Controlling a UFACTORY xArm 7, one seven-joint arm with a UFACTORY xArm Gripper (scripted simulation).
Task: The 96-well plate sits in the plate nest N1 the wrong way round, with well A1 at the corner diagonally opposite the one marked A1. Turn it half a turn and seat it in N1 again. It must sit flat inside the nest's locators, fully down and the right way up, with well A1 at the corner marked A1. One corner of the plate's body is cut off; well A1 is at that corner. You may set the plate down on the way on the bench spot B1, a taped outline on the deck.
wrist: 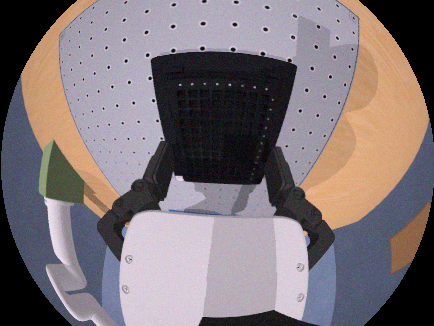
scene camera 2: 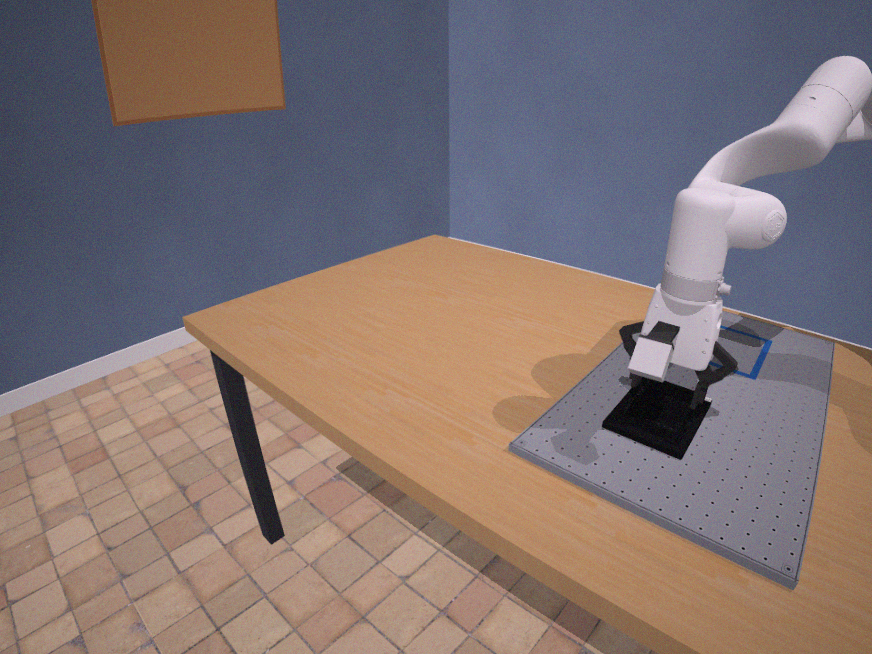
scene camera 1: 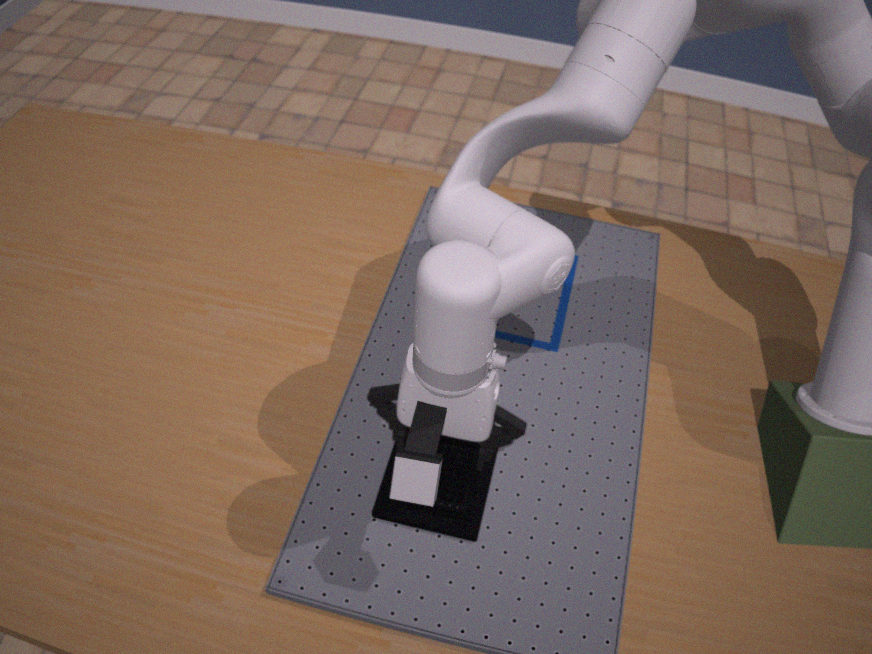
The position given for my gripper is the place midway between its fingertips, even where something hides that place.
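My gripper [scene camera 1: 442, 451], [wrist: 220, 154], [scene camera 2: 664, 394], visible. Black 96-well plate [scene camera 1: 463, 470], [wrist: 222, 160], [scene camera 2: 663, 409]. Black plate nest N1 [scene camera 1: 407, 516], [wrist: 229, 62], [scene camera 2: 634, 433].
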